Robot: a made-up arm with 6 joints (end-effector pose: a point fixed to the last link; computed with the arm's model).
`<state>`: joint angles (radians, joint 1 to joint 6).
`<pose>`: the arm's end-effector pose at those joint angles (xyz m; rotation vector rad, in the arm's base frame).
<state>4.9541 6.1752 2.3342 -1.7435 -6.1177 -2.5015</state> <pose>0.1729 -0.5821 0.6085 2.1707 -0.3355 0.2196</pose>
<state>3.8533 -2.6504 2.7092 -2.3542 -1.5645 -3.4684</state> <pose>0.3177 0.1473 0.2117 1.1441 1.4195 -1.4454</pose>
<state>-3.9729 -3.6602 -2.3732 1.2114 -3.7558 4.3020</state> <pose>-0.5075 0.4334 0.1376 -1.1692 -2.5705 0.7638</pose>
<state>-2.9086 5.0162 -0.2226 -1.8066 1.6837 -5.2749</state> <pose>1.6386 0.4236 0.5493 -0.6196 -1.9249 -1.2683</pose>
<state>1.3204 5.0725 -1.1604 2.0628 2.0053 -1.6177</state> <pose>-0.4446 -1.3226 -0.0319 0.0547 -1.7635 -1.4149</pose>
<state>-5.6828 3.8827 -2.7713 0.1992 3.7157 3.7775</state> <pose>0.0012 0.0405 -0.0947 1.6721 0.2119 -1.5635</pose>
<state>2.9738 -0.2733 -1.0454 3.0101 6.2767 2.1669</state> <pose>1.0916 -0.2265 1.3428 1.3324 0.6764 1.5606</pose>
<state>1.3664 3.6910 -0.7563 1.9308 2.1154 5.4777</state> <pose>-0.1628 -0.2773 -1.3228 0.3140 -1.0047 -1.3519</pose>
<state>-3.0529 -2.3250 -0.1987 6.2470 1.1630 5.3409</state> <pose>1.2243 0.0702 -1.0611 1.4176 0.8559 1.8673</pose>
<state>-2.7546 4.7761 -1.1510 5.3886 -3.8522 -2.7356</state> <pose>1.2121 0.4922 -0.3708 -0.5420 0.2338 1.5125</pose>
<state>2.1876 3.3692 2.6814 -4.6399 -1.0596 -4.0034</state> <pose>0.2538 -0.3124 0.1458 -0.5766 0.8871 -0.0334</pose>
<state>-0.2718 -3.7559 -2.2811 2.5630 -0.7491 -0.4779</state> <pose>0.7659 -0.2007 0.2957 1.0874 -0.0554 1.6051</pose>
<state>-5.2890 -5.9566 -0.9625 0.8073 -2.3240 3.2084</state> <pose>-0.1007 -0.1544 1.6940 1.8562 1.8139 0.1622</pose>
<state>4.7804 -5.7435 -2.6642 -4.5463 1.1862 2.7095</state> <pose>0.0959 0.2390 0.5691 0.3292 1.9331 0.6591</pose>
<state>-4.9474 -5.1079 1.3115 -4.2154 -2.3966 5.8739</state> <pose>0.3077 1.2632 -0.0331 0.7388 0.9586 -0.7858</pose>
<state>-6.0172 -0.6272 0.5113 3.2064 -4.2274 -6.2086</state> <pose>-0.6892 -0.1498 1.7416 2.5989 0.3290 -1.3506</pose>
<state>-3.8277 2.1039 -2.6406 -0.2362 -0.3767 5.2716</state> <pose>-0.2820 0.1692 0.4970 0.9423 0.1756 1.0959</pose>
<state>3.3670 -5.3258 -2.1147 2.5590 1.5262 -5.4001</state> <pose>0.0310 -0.0788 1.0285 0.9168 2.2608 -0.3279</pose>
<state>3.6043 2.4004 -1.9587 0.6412 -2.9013 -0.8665</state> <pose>-0.8196 -0.4424 0.2102 1.5143 2.3675 0.9032</pose>
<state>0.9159 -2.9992 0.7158 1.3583 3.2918 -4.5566</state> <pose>-0.4427 -0.5276 -1.1820 -0.1138 0.9464 1.1293</pose>
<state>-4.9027 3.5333 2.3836 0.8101 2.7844 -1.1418</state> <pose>-0.1738 -0.5810 0.0612 -2.4637 -0.2975 0.0970</pose>
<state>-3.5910 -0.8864 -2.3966 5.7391 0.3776 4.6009</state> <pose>0.5478 -0.2934 -0.0680 1.9011 2.3070 0.3476</pose>
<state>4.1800 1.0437 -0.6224 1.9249 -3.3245 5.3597</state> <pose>-0.5125 -0.9769 1.3666 -0.9180 2.4835 0.2241</pose>
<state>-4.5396 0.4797 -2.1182 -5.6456 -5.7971 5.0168</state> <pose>0.0160 -0.4562 1.0189 1.0940 -0.6745 0.7387</pose>
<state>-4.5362 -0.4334 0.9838 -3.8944 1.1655 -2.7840</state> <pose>-0.0895 -0.0097 1.8151 -0.0760 -0.8965 1.4795</pose>
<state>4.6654 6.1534 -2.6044 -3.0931 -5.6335 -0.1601</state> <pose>0.0587 0.4220 0.3246 2.1452 -1.9982 0.1968</pose>
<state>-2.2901 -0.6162 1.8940 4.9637 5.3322 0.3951</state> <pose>-0.1071 -0.2774 1.2463 0.0021 1.5497 -2.1688</pose>
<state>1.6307 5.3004 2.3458 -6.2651 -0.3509 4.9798</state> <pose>-0.0457 0.0843 0.9488 -1.0097 0.1195 0.3111</pose>
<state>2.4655 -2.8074 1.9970 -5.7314 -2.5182 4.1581</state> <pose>0.6723 -0.5616 -0.1669 -1.6997 -2.3061 -0.4713</pose>
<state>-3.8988 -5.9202 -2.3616 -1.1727 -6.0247 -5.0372</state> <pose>0.3338 -0.3469 0.7323 2.2598 -0.7887 1.7100</pose>
